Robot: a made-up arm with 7 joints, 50 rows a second.
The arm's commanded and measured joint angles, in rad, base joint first. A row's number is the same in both.
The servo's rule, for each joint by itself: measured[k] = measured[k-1] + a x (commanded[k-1-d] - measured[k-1]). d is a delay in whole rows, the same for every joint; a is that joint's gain. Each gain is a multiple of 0.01, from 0.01 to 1. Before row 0 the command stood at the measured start. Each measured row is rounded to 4 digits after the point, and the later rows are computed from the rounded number. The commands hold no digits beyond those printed.
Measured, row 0: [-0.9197 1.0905 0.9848 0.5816 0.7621 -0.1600 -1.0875]
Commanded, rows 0 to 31: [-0.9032 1.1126 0.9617 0.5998 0.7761 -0.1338 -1.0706]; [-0.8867 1.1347 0.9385 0.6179 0.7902 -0.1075 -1.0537]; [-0.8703 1.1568 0.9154 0.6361 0.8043 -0.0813 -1.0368]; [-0.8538 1.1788 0.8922 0.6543 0.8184 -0.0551 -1.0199]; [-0.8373 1.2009 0.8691 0.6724 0.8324 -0.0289 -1.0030]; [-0.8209 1.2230 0.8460 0.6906 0.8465 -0.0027 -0.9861]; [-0.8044 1.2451 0.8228 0.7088 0.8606 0.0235 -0.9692]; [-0.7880 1.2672 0.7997 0.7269 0.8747 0.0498 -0.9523]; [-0.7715 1.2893 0.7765 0.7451 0.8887 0.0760 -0.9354]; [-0.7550 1.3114 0.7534 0.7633 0.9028 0.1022 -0.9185]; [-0.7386 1.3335 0.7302 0.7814 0.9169 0.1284 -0.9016]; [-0.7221 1.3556 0.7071 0.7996 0.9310 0.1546 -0.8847]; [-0.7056 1.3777 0.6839 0.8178 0.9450 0.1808 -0.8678]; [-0.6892 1.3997 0.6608 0.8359 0.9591 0.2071 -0.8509]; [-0.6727 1.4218 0.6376 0.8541 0.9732 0.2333 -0.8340]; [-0.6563 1.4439 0.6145 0.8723 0.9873 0.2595 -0.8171]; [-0.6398 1.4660 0.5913 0.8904 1.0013 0.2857 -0.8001]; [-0.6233 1.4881 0.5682 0.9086 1.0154 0.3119 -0.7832]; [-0.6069 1.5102 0.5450 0.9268 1.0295 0.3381 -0.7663]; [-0.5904 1.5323 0.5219 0.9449 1.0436 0.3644 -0.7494]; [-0.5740 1.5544 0.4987 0.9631 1.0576 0.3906 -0.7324]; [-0.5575 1.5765 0.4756 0.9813 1.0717 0.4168 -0.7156]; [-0.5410 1.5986 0.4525 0.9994 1.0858 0.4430 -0.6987]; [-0.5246 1.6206 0.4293 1.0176 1.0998 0.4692 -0.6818]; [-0.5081 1.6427 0.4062 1.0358 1.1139 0.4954 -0.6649]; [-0.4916 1.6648 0.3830 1.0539 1.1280 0.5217 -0.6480]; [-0.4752 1.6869 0.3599 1.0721 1.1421 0.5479 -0.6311]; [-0.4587 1.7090 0.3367 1.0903 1.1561 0.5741 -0.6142]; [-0.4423 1.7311 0.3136 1.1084 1.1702 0.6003 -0.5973]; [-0.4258 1.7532 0.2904 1.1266 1.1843 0.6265 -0.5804]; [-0.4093 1.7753 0.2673 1.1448 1.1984 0.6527 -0.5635]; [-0.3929 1.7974 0.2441 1.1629 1.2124 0.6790 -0.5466]
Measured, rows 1 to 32: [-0.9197 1.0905 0.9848 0.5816 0.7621 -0.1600 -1.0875]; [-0.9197 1.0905 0.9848 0.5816 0.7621 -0.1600 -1.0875]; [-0.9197 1.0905 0.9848 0.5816 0.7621 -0.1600 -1.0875]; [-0.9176 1.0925 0.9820 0.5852 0.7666 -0.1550 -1.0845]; [-0.9136 1.0963 0.9768 0.5917 0.7742 -0.1460 -1.0790]; [-0.9080 1.1017 0.9694 0.6006 0.7838 -0.1337 -1.0714]; [-0.9010 1.1086 0.9601 0.6113 0.7949 -0.1188 -1.0621]; [-0.8927 1.1169 0.9492 0.6235 0.8069 -0.1017 -1.0515]; [-0.8834 1.1264 0.9368 0.6369 0.8196 -0.0829 -1.0397]; [-0.8731 1.1371 0.9231 0.6513 0.8327 -0.0627 -1.0270]; [-0.8620 1.1488 0.9083 0.6664 0.8461 -0.0413 -1.0136]; [-0.8502 1.1614 0.8925 0.6821 0.8597 -0.0190 -0.9995]; [-0.8378 1.1749 0.8758 0.6983 0.8735 0.0040 -0.9849]; [-0.8249 1.1892 0.8583 0.7149 0.8874 0.0276 -0.9699]; [-0.8115 1.2042 0.8402 0.7318 0.9014 0.0517 -0.9546]; [-0.7977 1.2198 0.8214 0.7490 0.9154 0.0762 -0.9390]; [-0.7836 1.2360 0.8021 0.7664 0.9294 0.1011 -0.9231]; [-0.7692 1.2527 0.7824 0.7839 0.9434 0.1262 -0.9071]; [-0.7545 1.2699 0.7623 0.8016 0.9574 0.1515 -0.8909]; [-0.7396 1.2875 0.7418 0.8194 0.9714 0.1770 -0.8746]; [-0.7245 1.3056 0.7210 0.8372 0.9855 0.2026 -0.8581]; [-0.7092 1.3240 0.6999 0.8551 0.9996 0.2283 -0.8416]; [-0.6938 1.3427 0.6785 0.8731 1.0137 0.2542 -0.8250]; [-0.6782 1.3618 0.6569 0.8911 1.0277 0.2801 -0.8083]; [-0.6625 1.3811 0.6351 0.9091 1.0418 0.3061 -0.7916]; [-0.6467 1.4007 0.6132 0.9272 1.0559 0.3321 -0.7749]; [-0.6308 1.4205 0.5911 0.9453 1.0699 0.3581 -0.7581]; [-0.6148 1.4405 0.5689 0.9634 1.0840 0.3842 -0.7413]; [-0.5988 1.4607 0.5466 0.9815 1.0981 0.4103 -0.7245]; [-0.5827 1.4811 0.5242 0.9996 1.1122 0.4364 -0.7077]; [-0.5666 1.5016 0.5017 1.0177 1.1262 0.4626 -0.6909]; [-0.5504 1.5223 0.4791 1.0358 1.1403 0.4888 -0.6741]
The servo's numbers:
d 3
a 0.13 0.09 0.12 0.20 0.32 0.19 0.18

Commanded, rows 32 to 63: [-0.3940 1.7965 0.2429 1.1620 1.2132 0.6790 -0.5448]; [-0.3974 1.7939 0.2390 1.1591 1.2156 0.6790 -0.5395]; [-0.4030 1.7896 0.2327 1.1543 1.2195 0.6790 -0.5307]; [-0.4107 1.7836 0.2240 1.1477 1.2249 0.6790 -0.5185]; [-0.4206 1.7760 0.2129 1.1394 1.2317 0.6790 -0.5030]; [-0.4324 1.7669 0.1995 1.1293 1.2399 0.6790 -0.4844]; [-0.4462 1.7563 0.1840 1.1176 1.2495 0.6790 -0.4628]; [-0.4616 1.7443 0.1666 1.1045 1.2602 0.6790 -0.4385]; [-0.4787 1.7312 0.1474 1.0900 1.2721 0.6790 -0.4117]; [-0.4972 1.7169 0.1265 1.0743 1.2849 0.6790 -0.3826]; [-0.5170 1.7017 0.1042 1.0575 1.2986 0.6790 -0.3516]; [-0.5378 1.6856 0.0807 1.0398 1.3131 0.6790 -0.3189]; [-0.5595 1.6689 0.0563 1.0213 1.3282 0.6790 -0.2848]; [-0.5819 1.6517 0.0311 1.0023 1.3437 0.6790 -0.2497]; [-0.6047 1.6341 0.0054 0.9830 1.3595 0.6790 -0.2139]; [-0.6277 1.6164 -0.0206 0.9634 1.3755 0.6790 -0.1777]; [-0.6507 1.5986 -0.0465 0.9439 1.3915 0.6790 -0.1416]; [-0.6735 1.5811 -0.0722 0.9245 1.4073 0.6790 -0.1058]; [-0.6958 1.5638 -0.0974 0.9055 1.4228 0.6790 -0.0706]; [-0.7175 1.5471 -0.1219 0.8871 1.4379 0.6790 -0.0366]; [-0.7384 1.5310 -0.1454 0.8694 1.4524 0.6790 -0.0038]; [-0.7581 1.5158 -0.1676 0.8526 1.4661 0.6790 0.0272]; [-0.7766 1.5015 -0.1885 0.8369 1.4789 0.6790 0.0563]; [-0.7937 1.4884 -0.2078 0.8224 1.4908 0.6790 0.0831]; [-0.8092 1.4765 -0.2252 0.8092 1.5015 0.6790 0.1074]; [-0.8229 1.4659 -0.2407 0.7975 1.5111 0.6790 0.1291]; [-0.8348 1.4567 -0.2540 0.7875 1.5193 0.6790 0.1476]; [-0.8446 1.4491 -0.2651 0.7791 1.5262 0.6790 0.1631]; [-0.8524 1.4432 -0.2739 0.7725 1.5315 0.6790 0.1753]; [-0.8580 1.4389 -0.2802 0.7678 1.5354 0.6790 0.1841]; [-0.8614 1.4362 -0.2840 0.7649 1.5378 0.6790 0.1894]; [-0.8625 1.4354 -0.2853 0.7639 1.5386 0.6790 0.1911]
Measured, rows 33 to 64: [-0.5342 1.5431 0.4565 1.0540 1.1544 0.5150 -0.6572]; [-0.5180 1.5640 0.4338 1.0722 1.1685 0.5412 -0.6403]; [-0.5017 1.5850 0.4110 1.0903 1.1825 0.5674 -0.6234]; [-0.4877 1.6040 0.3908 1.1046 1.1923 0.5886 -0.6093]; [-0.4760 1.6211 0.3726 1.1155 1.1998 0.6058 -0.5967]; [-0.4665 1.6363 0.3558 1.1233 1.2061 0.6197 -0.5848]; [-0.4592 1.6496 0.3400 1.1282 1.2121 0.6310 -0.5729]; [-0.4542 1.6610 0.3247 1.1304 1.2184 0.6401 -0.5603]; [-0.4514 1.6705 0.3097 1.1302 1.2253 0.6475 -0.5466]; [-0.4507 1.6782 0.2946 1.1277 1.2330 0.6535 -0.5315]; [-0.4521 1.6841 0.2792 1.1231 1.2417 0.6583 -0.5148]; [-0.4556 1.6883 0.2634 1.1165 1.2514 0.6622 -0.4962]; [-0.4610 1.6909 0.2470 1.1081 1.2621 0.6654 -0.4758]; [-0.4683 1.6919 0.2299 1.0980 1.2738 0.6680 -0.4534]; [-0.4773 1.6913 0.2120 1.0864 1.2864 0.6701 -0.4292]; [-0.4880 1.6893 0.1933 1.0734 1.2998 0.6718 -0.4032]; [-0.5002 1.6859 0.1738 1.0592 1.3138 0.6732 -0.3756]; [-0.5138 1.6812 0.1536 1.0440 1.3284 0.6743 -0.3465]; [-0.5286 1.6754 0.1327 1.0279 1.3435 0.6752 -0.3161]; [-0.5445 1.6685 0.1112 1.0111 1.3589 0.6759 -0.2847]; [-0.5613 1.6606 0.0892 0.9938 1.3744 0.6765 -0.2525]; [-0.5788 1.6519 0.0668 0.9761 1.3899 0.6770 -0.2198]; [-0.5968 1.6425 0.0442 0.9583 1.4053 0.6774 -0.1868]; [-0.6152 1.6325 0.0214 0.9405 1.4204 0.6777 -0.1539]; [-0.6338 1.6220 -0.0013 0.9229 1.4350 0.6779 -0.1213]; [-0.6524 1.6112 -0.0238 0.9057 1.4490 0.6781 -0.0893]; [-0.6708 1.6001 -0.0459 0.8890 1.4624 0.6783 -0.0583]; [-0.6888 1.5890 -0.0674 0.8730 1.4749 0.6784 -0.0285]; [-0.7062 1.5779 -0.0882 0.8579 1.4865 0.6785 -0.0001]; [-0.7229 1.5670 -0.1081 0.8438 1.4970 0.6786 0.0265]; [-0.7387 1.5564 -0.1269 0.8309 1.5063 0.6787 0.0511]; [-0.7535 1.5462 -0.1445 0.8192 1.5144 0.6788 0.0735]
